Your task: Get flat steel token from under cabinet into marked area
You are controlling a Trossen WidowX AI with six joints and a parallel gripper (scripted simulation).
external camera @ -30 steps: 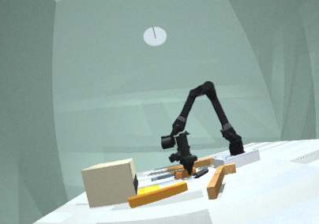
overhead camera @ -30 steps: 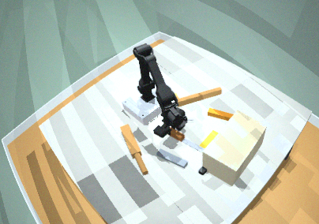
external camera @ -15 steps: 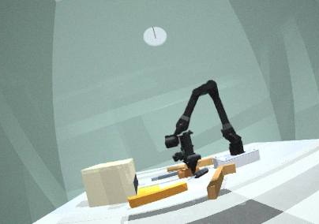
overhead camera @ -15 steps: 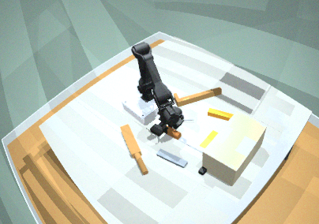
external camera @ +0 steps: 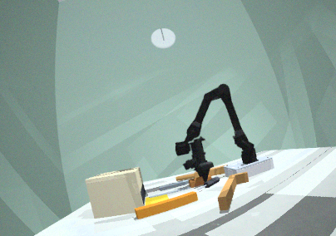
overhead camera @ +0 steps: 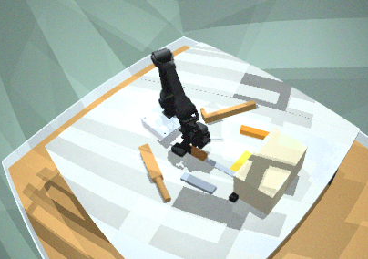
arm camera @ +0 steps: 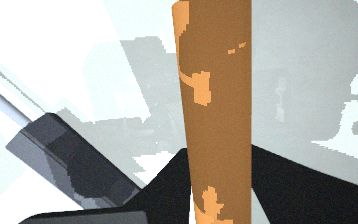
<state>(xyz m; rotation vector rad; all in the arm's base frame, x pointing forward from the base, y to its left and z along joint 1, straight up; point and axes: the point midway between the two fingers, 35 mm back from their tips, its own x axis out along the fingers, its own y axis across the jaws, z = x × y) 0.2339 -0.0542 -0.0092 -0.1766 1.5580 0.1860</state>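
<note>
The grey flat bar lies 160 mm ahead of my gripper tip and 90 mm to the right of it. The rest, counted from my gripper tip: orange paddle 10 mm ahead, 200 mm to the right, 10 mm above; then orange bar 160 mm ahead, 300 mm to the left, 10 mm above.
</note>
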